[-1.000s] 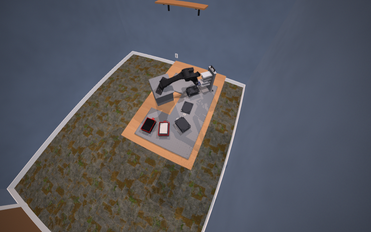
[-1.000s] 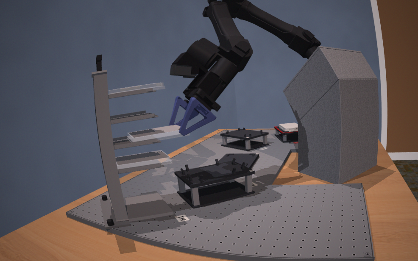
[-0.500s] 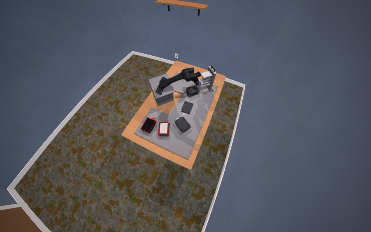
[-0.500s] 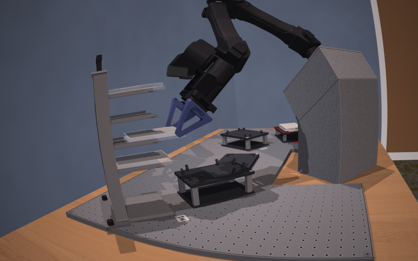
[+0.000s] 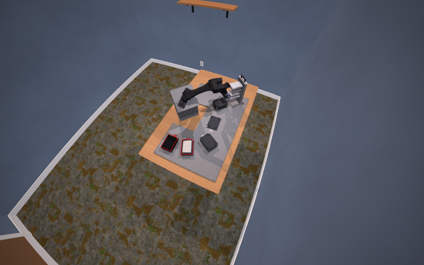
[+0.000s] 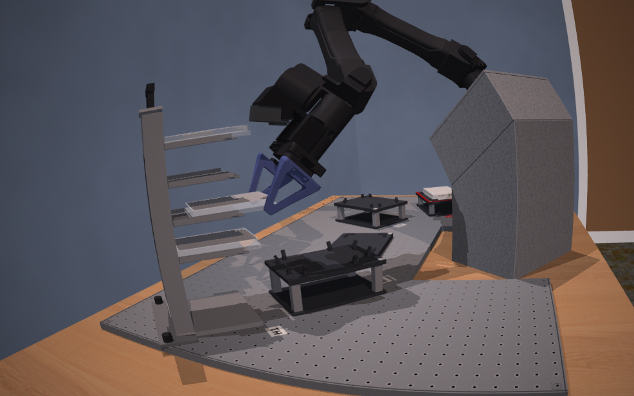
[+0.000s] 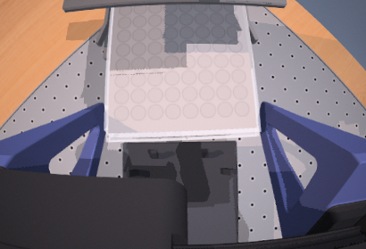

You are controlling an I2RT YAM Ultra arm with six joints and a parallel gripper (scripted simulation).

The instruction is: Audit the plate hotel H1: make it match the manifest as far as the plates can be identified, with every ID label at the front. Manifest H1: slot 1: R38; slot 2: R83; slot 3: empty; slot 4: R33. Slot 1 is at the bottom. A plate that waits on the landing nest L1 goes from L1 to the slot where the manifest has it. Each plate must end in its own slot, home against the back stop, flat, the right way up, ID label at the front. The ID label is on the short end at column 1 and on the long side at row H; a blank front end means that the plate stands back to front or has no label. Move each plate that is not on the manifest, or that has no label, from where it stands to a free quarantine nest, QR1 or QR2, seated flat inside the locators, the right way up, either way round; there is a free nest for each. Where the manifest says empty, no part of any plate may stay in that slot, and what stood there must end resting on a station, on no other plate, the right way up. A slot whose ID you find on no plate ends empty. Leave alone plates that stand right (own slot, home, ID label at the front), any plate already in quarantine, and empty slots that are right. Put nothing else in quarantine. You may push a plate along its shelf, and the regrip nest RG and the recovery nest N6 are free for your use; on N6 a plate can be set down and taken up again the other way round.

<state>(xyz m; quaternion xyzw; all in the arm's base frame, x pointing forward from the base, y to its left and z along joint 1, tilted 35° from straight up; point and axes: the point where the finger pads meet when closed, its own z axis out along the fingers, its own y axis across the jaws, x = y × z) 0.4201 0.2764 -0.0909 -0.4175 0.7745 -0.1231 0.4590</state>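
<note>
The regrip nest RG is 7 cm behind my hand, 5 cm to the right of it and 11 cm below it. Round my hand: plate hotel H1: 13 cm ahead, 10 cm to the left; flat nest N6: 9 cm behind, 32 cm to the right, 16 cm below; H1 tag: 3 cm behind, 10 cm to the left, 17 cm below.
</note>
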